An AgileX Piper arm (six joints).
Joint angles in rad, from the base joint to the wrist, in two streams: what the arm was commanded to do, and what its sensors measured. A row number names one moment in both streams.
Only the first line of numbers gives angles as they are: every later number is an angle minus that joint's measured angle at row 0.
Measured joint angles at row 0:
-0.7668 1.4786 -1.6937 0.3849 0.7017 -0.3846
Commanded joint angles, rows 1 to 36:
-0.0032 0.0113 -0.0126 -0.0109 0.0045 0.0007
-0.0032 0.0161 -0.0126 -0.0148 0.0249 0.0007
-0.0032 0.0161 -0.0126 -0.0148 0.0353 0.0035
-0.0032 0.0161 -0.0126 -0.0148 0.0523 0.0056
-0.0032 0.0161 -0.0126 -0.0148 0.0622 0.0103
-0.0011 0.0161 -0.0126 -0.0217 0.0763 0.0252
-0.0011 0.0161 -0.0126 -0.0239 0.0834 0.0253
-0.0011 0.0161 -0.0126 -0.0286 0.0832 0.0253
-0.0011 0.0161 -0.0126 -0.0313 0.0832 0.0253
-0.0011 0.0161 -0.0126 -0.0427 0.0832 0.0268
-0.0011 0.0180 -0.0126 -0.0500 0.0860 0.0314
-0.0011 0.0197 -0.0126 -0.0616 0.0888 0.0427
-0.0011 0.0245 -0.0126 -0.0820 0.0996 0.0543
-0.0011 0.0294 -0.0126 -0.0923 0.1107 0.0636
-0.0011 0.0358 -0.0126 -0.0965 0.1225 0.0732
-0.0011 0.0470 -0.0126 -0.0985 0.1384 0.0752
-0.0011 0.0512 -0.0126 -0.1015 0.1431 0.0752
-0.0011 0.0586 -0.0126 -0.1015 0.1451 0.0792
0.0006 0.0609 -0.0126 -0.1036 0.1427 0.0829
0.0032 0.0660 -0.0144 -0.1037 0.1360 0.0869
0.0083 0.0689 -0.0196 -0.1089 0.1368 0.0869
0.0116 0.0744 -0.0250 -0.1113 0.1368 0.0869
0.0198 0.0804 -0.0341 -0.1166 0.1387 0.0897
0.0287 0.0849 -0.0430 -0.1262 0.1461 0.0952
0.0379 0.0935 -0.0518 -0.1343 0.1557 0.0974
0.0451 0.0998 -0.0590 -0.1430 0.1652 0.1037
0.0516 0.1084 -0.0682 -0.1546 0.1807 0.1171
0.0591 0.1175 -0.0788 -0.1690 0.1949 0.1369
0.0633 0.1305 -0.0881 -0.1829 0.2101 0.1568
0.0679 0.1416 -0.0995 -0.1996 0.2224 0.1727
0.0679 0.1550 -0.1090 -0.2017 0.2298 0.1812
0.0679 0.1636 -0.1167 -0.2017 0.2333 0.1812
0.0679 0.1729 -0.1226 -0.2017 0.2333 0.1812
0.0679 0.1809 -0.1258 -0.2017 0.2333 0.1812
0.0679 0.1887 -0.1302 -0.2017 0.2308 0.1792
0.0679 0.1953 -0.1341 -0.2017 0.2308 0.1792
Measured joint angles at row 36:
0.0654 0.1793 -0.1086 -0.1940 0.2292 0.1703
